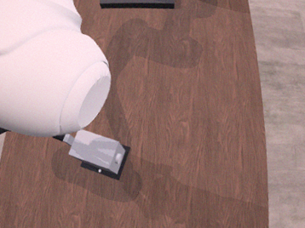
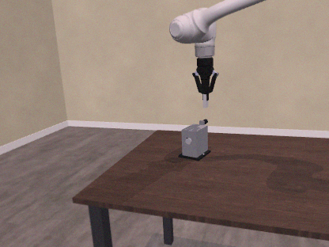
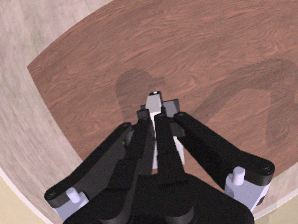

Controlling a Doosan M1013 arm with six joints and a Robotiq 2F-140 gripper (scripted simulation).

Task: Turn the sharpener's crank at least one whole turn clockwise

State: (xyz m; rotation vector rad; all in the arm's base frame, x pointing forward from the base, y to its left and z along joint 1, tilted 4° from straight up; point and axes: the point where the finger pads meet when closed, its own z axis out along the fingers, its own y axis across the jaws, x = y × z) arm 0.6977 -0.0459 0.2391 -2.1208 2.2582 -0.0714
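Now: the dark crank knob 20 mm to the left of my hand and 100 mm below it.
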